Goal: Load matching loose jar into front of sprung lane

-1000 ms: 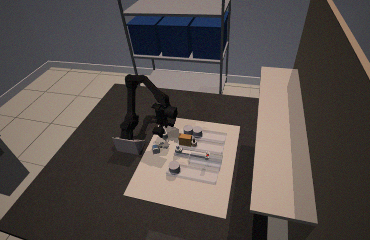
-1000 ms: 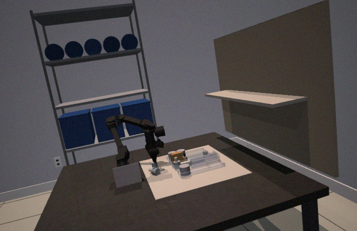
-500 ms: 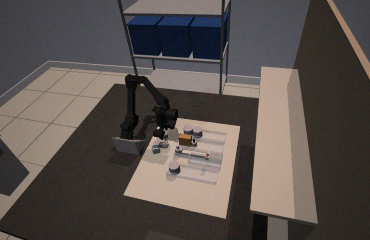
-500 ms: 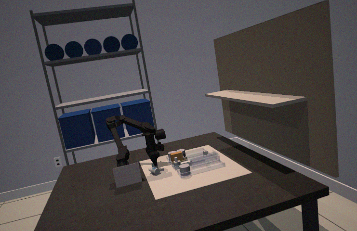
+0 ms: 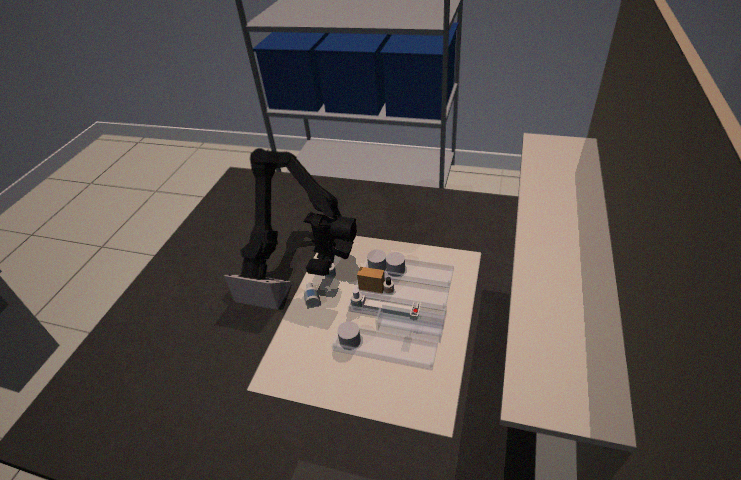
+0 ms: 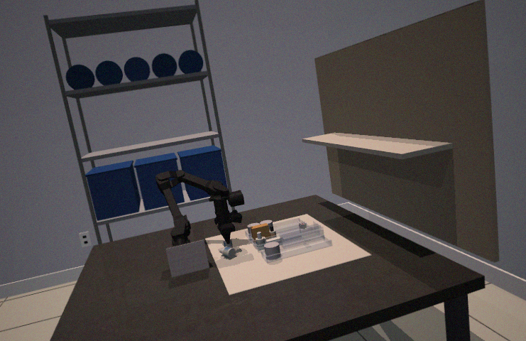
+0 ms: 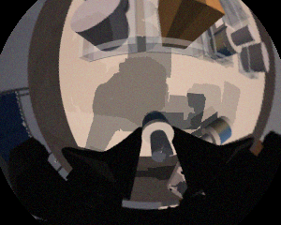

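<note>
Now: the box 150 mm ahead of my gripper tip, 40 mm to the right of it and 10 mm above it. From my gripper tip the other things lie so: pusher plate (220 mm ahead, 150 mm to the right, 30 mm above); then red mark (300 mm ahead, 170 mm to the right, 50 mm above); then sprung lane (260 mm ahead, 150 mm to the right, 10 mm below).
</note>
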